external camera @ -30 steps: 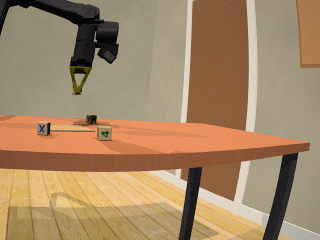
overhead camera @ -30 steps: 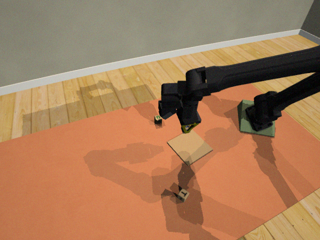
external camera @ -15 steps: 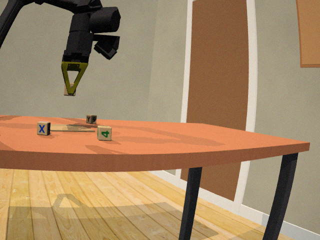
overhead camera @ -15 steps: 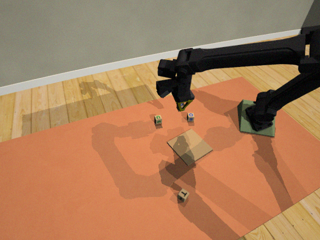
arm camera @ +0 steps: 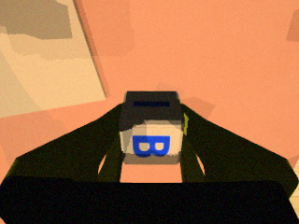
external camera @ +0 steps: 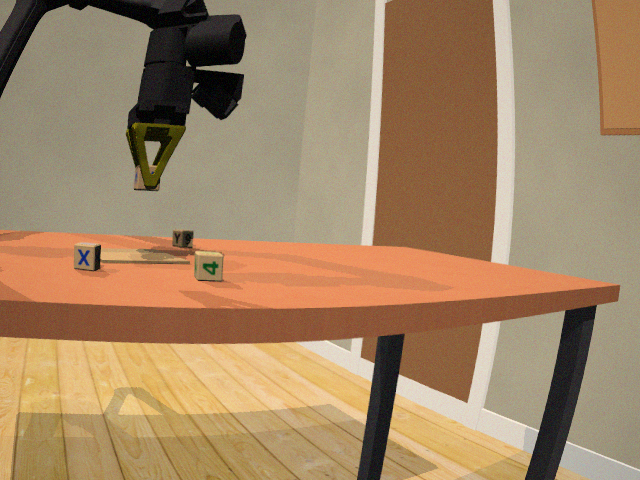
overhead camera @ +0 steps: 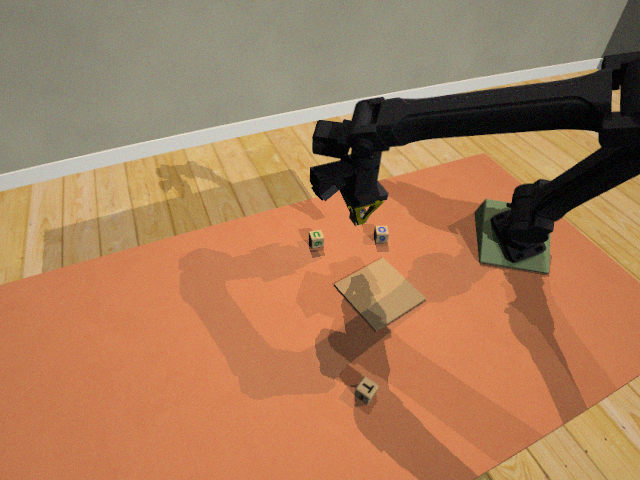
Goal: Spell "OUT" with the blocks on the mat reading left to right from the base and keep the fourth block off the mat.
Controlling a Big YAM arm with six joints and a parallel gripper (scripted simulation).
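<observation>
The O block lies 8 cm behind my hand, 2 cm to the right of it and 9 cm below it. The rest, counted from my hand: tan mat (2 cm behind, 13 cm to the left, 11 cm below); then wooden block (right at my hand).
</observation>
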